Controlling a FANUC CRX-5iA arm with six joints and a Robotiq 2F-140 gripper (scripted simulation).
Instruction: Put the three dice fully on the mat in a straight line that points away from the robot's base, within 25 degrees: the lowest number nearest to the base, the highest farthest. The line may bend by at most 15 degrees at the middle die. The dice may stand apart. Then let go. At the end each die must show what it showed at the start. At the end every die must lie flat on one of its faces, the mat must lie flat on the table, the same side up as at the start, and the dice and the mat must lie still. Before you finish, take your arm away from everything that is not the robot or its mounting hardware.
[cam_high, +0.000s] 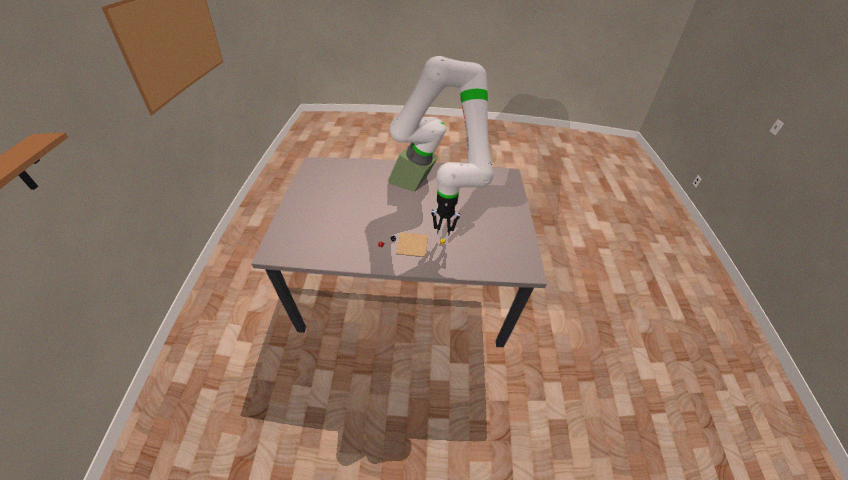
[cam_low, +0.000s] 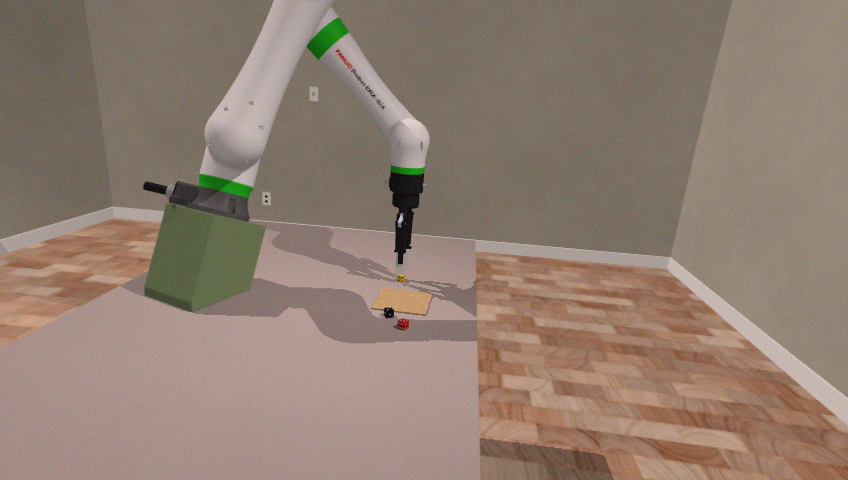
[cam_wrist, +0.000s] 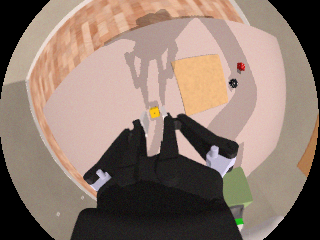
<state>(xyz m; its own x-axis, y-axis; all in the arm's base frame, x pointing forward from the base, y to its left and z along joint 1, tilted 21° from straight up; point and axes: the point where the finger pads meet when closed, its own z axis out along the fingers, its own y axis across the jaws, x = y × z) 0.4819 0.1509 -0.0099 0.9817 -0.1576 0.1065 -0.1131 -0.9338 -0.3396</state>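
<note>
Right now my hand is 50 mm above the yellow die. From my hand the other things lie so: red die 40 mm ahead, 300 mm to the right, 50 mm below; then tan mat 20 mm ahead, 140 mm to the right, 60 mm below; then black die 240 mm to the right, 50 mm below.
</note>
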